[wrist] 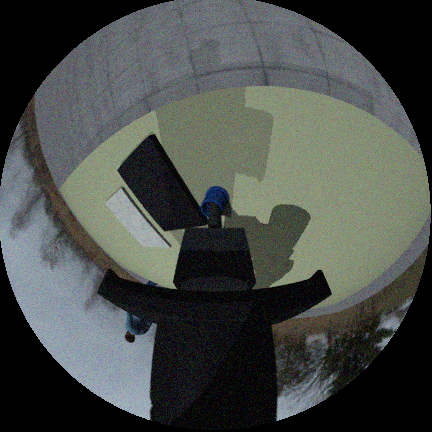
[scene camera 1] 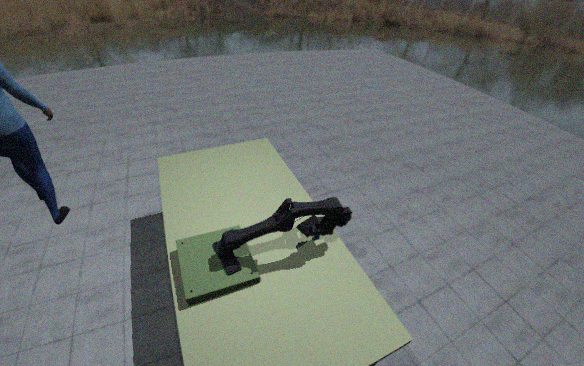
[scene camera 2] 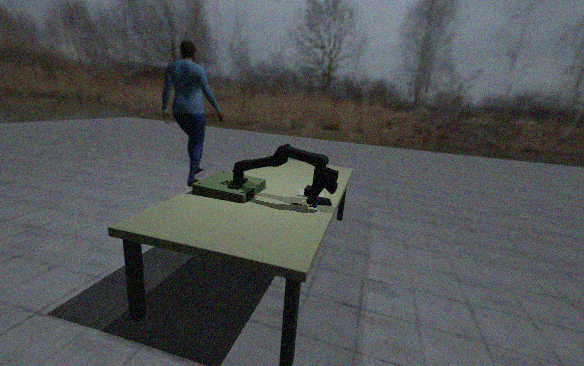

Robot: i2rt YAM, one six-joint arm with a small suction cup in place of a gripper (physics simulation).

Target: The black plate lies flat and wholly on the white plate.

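Frame: origin at the arm's base, x right, y back, z down, level; centimetres.
Seen in the pictures: end effector, tool point: [wrist: 214, 192] [scene camera 1: 316, 237] [scene camera 2: 314, 207]; arm's base, origin of the base link: [scene camera 1: 226, 256] [scene camera 2: 238, 183].
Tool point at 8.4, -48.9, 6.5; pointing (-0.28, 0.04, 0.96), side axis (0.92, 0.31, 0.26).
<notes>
Pixels of each thing's top centre, then the offset from my tool point to it, as dx, dy, dz. Level surfaces: height alone.
- black plate, middle of its top: [wrist: 155, 194] [scene camera 1: 311, 224] [scene camera 2: 319, 200] -8.0, -2.2, -1.7
- white plate, middle of its top: [wrist: 133, 223] [scene camera 2: 310, 193] -21.7, +3.9, -1.3
- pale green table, its level: dz -0.7
The black plate [wrist: 160, 183] [scene camera 1: 307, 224] [scene camera 2: 325, 202] is a dark rectangular slab near the table's right edge. The white plate [wrist: 130, 217] [scene camera 2: 301, 192] is a pale flat rectangle right beside it. In the wrist view the black plate covers one long side of the white plate and the rest of the white plate shows bare. I cannot tell whether the black plate lies flat. My blue suction cup [wrist: 215, 200] [scene camera 1: 315, 237] [scene camera 2: 314, 205] is low over the table, just off the black plate's near corner, and holds nothing.
The pale green table [scene camera 1: 218, 174] [scene camera 2: 218, 225] [wrist: 342, 181] carries the arm's green base block [scene camera 1: 196, 261] [scene camera 2: 214, 186]. The plates lie close to the table's edge, with paved floor beyond. A person in blue [scene camera 2: 187, 94] walks behind the table.
</notes>
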